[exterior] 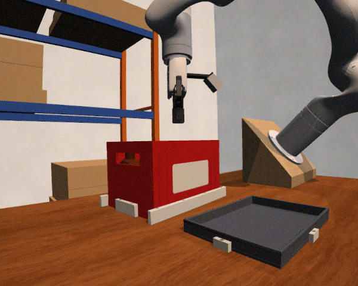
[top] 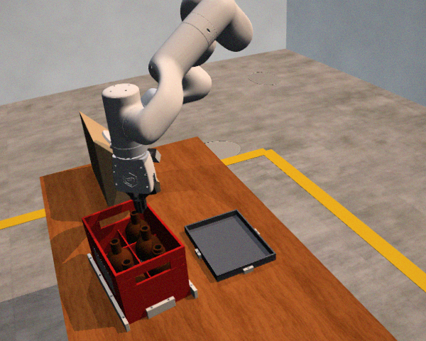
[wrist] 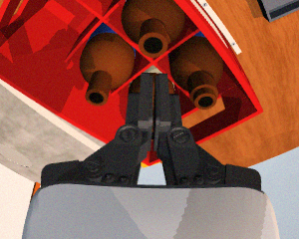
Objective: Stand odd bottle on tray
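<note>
The brown bottle lies 10 cm ahead of my hand, 9 cm to the right of it and 16 cm below it. Also, from my hand: red crate: 4 cm to the right, 16 cm below; dark grey tray: 3 cm ahead, 24 cm to the left, 23 cm below.
</note>
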